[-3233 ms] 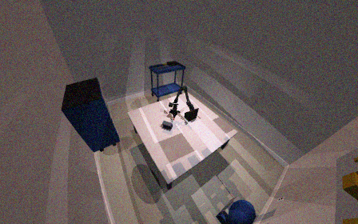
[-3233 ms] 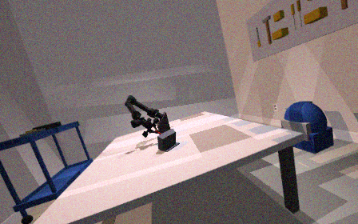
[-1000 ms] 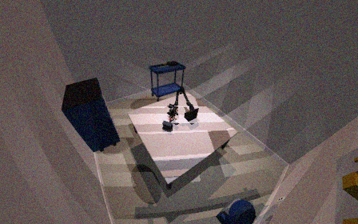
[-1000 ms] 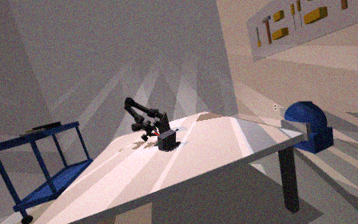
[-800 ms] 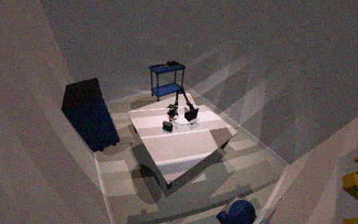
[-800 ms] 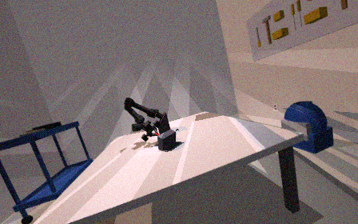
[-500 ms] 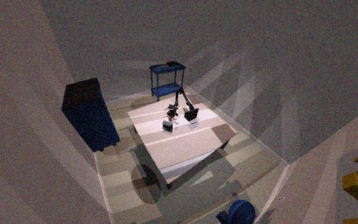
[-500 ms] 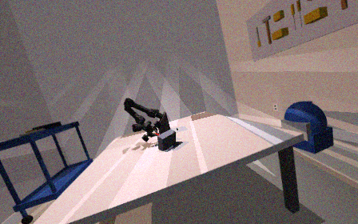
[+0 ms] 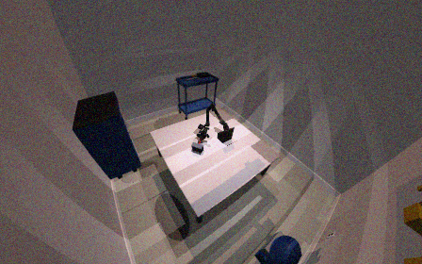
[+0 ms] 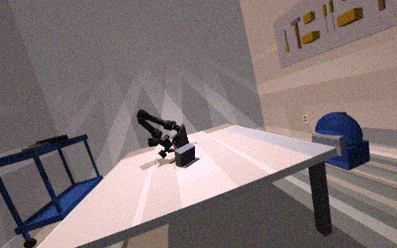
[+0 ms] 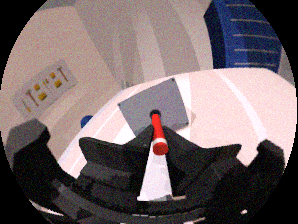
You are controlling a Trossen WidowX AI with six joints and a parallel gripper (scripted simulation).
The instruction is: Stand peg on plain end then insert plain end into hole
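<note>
The sloped panel is 60 mm ahead of my gripper tip, 50 mm to the left of it and 30 mm below it. Also, from my gripper tip: red peg 10 mm behind, 10 mm to the right.
</note>
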